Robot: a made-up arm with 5 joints.
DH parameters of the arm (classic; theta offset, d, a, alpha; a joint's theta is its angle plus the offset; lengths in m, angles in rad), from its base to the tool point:
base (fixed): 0 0 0.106 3.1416
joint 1: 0 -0.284 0.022 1.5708
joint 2: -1.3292 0 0.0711 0
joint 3: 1.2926 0 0.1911 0
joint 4: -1.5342 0.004 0 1.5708
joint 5: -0.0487 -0.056 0 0
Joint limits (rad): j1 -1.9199..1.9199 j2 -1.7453..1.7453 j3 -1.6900..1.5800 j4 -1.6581..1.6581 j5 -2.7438..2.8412
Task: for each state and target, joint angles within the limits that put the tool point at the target. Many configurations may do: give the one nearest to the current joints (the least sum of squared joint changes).
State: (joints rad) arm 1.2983 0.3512 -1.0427 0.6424 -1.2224
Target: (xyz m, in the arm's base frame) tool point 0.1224 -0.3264 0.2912
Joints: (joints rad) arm 1.5328 0.8926 -0.8755 0.4774 -1.2224
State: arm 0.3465 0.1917 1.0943 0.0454 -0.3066
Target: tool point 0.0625 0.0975 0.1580
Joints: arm 1.1137 0.9657 1.5320 0.0561 -0.3066
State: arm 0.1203 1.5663 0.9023 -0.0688 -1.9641
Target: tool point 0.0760 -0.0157 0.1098
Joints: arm -0.6006 0.8506 1.1386 0.5954 -1.9641
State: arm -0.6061 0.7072 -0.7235 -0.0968 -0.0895
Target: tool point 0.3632 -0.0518 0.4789
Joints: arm 0.2140 0.2153 -0.7076 -0.1753 -0.0895
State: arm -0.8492 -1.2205 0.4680 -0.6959 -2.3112
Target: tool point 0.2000 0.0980 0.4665
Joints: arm -0.7768 -1.3477 0.8583 -0.8650 -2.3112
